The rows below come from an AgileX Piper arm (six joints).
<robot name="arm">
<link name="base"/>
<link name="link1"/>
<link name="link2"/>
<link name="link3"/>
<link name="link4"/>
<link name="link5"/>
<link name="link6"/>
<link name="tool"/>
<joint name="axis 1" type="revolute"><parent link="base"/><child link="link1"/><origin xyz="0.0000 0.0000 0.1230" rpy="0.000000 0.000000 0.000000"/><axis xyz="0 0 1"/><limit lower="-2.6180" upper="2.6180"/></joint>
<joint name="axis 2" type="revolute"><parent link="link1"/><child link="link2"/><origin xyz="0.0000 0.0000 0.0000" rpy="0.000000 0.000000 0.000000"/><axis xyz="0 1 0"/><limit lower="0.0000" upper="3.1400"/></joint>
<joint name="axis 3" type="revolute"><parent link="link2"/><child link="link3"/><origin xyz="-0.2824 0.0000 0.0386" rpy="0.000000 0.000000 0.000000"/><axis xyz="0 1 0"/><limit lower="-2.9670" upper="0.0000"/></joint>
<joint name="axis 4" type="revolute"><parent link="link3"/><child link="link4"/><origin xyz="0.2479 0.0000 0.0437" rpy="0.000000 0.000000 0.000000"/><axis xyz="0.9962 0 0.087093"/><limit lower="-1.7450" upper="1.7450"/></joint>
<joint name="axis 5" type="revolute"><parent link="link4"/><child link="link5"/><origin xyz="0.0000 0.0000 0.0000" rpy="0.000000 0.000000 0.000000"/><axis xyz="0 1 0"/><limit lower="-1.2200" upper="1.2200"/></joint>
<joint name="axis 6" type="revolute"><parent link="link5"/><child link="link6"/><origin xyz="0.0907 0.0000 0.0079" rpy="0.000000 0.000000 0.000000"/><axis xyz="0.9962 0 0.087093"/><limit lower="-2.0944" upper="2.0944"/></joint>
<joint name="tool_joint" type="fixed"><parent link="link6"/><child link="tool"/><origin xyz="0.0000 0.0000 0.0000" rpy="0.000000 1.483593 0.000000"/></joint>
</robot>
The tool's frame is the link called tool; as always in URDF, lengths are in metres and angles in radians.
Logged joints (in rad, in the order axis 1, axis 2, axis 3, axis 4, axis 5, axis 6), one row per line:
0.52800 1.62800 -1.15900 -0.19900 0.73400 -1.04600
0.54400 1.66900 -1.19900 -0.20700 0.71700 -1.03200
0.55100 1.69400 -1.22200 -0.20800 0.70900 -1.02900
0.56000 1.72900 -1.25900 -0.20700 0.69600 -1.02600
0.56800 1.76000 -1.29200 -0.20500 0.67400 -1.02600
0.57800 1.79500 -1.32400 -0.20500 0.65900 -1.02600
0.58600 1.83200 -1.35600 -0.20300 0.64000 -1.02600
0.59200 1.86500 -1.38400 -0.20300 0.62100 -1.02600
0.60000 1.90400 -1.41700 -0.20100 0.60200 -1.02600
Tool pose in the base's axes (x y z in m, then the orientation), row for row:
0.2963 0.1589 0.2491 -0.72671 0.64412 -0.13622 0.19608
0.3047 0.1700 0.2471 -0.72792 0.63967 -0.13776 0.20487
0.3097 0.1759 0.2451 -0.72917 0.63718 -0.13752 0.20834
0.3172 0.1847 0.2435 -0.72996 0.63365 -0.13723 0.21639
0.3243 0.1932 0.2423 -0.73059 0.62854 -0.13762 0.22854
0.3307 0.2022 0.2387 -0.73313 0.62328 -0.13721 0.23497
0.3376 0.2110 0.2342 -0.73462 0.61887 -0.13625 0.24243
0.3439 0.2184 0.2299 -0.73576 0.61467 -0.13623 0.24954
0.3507 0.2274 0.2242 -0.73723 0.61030 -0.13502 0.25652
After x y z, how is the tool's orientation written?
As a quaternion, x y z w.
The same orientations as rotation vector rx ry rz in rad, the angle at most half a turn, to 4 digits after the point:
-2.0357 1.8043 -0.3816
-2.0295 1.7834 -0.3841
-2.0292 1.7732 -0.3827
-2.0227 1.7558 -0.3803
-2.0115 1.7306 -0.3789
-2.0117 1.7103 -0.3765
-2.0080 1.6916 -0.3724
-2.0037 1.6740 -0.3710
-2.0005 1.6561 -0.3664

